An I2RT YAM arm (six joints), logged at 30 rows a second.
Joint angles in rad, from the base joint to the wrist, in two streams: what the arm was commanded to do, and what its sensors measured. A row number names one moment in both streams.
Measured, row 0:
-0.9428 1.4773 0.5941 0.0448 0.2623 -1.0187
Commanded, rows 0 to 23:
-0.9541 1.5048 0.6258 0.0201 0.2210 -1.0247
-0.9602 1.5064 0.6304 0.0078 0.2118 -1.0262
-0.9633 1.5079 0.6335 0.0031 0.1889 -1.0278
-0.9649 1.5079 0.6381 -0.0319 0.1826 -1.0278
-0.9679 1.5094 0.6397 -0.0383 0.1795 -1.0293
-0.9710 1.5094 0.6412 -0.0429 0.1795 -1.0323
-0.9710 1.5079 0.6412 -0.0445 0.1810 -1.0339
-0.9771 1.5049 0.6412 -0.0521 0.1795 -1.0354
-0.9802 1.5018 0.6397 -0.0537 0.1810 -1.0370
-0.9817 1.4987 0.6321 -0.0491 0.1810 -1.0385
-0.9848 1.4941 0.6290 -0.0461 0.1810 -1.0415
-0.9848 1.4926 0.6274 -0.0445 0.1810 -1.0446
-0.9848 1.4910 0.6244 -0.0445 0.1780 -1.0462
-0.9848 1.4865 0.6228 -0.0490 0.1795 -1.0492
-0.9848 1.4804 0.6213 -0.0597 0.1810 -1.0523
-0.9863 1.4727 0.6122 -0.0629 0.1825 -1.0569
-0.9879 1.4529 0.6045 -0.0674 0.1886 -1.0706
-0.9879 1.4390 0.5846 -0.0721 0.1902 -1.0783
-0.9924 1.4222 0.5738 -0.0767 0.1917 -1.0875
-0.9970 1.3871 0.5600 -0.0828 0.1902 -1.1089
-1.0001 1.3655 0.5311 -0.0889 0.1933 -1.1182
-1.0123 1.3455 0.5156 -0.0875 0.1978 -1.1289
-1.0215 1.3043 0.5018 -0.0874 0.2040 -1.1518
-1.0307 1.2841 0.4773 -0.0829 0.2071 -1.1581
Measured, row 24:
-1.0050 1.3602 0.5179 -0.0750 0.2016 -1.1049
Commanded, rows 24 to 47:
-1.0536 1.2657 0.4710 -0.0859 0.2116 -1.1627
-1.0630 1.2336 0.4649 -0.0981 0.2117 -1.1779
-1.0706 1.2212 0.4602 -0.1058 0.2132 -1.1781
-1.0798 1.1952 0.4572 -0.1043 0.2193 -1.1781
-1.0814 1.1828 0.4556 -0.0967 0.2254 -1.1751
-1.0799 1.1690 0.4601 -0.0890 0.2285 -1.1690
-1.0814 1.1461 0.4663 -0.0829 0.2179 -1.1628
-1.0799 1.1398 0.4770 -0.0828 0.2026 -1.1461
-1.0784 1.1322 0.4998 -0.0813 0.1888 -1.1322
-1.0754 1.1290 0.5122 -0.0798 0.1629 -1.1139
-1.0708 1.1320 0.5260 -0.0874 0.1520 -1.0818
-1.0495 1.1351 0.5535 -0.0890 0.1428 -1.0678
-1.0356 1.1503 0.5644 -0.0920 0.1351 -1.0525
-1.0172 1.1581 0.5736 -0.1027 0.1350 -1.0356
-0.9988 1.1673 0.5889 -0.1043 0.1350 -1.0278
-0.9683 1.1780 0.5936 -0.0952 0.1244 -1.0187
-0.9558 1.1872 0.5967 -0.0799 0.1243 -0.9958
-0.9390 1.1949 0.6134 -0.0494 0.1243 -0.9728
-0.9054 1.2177 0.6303 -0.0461 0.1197 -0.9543
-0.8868 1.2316 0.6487 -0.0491 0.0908 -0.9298
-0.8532 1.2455 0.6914 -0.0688 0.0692 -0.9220
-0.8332 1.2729 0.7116 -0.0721 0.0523 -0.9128
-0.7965 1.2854 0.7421 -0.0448 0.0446 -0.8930
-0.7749 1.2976 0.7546 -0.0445 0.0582 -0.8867
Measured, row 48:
-0.8383 1.2728 0.6682 -0.0933 0.1055 -0.9661
